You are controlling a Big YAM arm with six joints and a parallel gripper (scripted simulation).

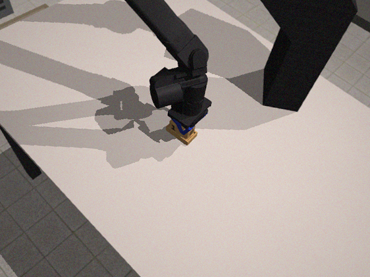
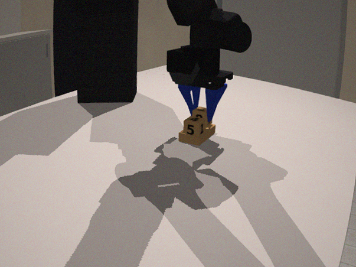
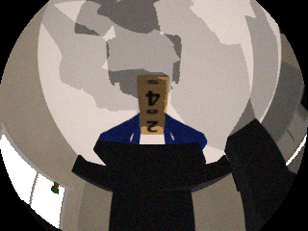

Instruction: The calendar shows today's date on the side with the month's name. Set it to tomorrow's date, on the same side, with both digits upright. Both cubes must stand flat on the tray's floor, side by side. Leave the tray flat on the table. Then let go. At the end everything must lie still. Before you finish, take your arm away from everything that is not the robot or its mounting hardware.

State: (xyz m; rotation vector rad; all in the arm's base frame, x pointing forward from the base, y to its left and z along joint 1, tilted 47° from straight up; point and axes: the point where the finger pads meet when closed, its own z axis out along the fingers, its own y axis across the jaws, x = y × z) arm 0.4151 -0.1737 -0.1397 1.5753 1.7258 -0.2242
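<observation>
The wooden tray lies 3 cm below my hand and 1 cm to the right of it. Round my hand: wooden digit cube: right at my hand.
</observation>
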